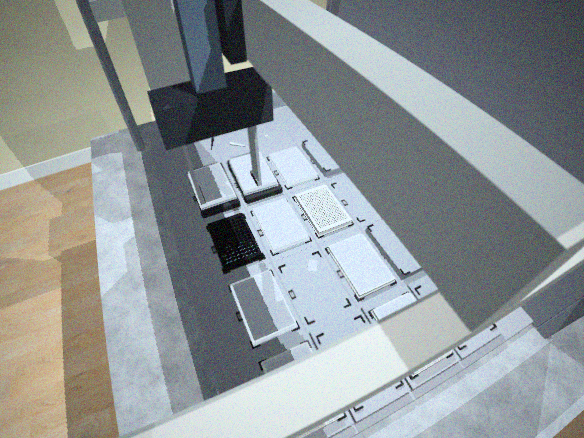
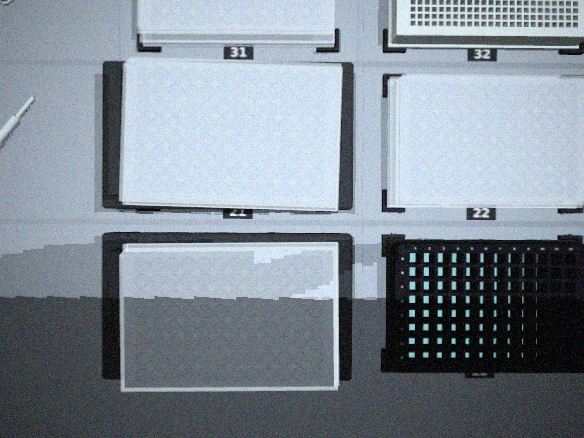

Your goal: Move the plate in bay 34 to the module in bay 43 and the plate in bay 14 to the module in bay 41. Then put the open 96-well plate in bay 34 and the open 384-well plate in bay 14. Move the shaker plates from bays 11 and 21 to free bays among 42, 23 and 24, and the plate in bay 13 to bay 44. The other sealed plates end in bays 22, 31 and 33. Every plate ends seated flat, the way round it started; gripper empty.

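Where they show: gripper, fingertip midpoint: (image 1: 229, 188); robot's base at its link origin: (image 1: 190, 181) (image 2: 142, 364).
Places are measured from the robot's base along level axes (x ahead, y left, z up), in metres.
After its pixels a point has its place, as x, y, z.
Observation:
The shaker plate of bay 11 (image 1: 212, 182) {0.067, 0.046, 0.037} (image 2: 230, 340) {0.066, 0.030, 0.037} and the shaker plate of bay 21 (image 2: 230, 135) {0.065, 0.146, 0.037} rest on dark shakers; the latter looks slightly turned. My gripper (image 1: 225, 180) {0.230, 0.055, 0.161} is open and empty above the shaker area; one finger overlaps the bay 21 plate, and the other is faint in shadow. The black open 96-well plate (image 1: 235, 242) {0.240, 0.043, 0.015} (image 2: 475, 310) {0.218, 0.041, 0.013} is in bay 12. The open 384-well plate (image 1: 324, 209) {0.237, 0.257, 0.014} (image 2: 492, 14) {0.227, 0.229, 0.014} is in bay 32. Sealed plates sit in bays 22 (image 1: 280, 225) {0.238, 0.147, 0.014} (image 2: 485, 140) {0.223, 0.149, 0.014}, 31 (image 1: 294, 165) {0.072, 0.259, 0.014} (image 2: 235, 15) {0.064, 0.227, 0.014}, 33 (image 1: 361, 265) {0.400, 0.253, 0.014} and 13 (image 1: 262, 305) {0.396, 0.042, 0.014}.
Plates in bay 14 (image 1: 287, 357) {0.505, 0.043, 0.029} and bay 34 (image 1: 395, 305) {0.505, 0.257, 0.029} are partly hidden by the front beam (image 1: 300, 390) {0.620, 0.002, 0.400}. The module in bay 43 (image 1: 392, 250) {0.399, 0.329, 0.019} shows partly beside the grey panel (image 1: 400, 145). A small pale square (image 1: 313, 264) {0.350, 0.172, 0.001} lies in bay 23. A thin white tool (image 2: 15, 120) {-0.083, 0.163, 0.004} lies left of the shakers.

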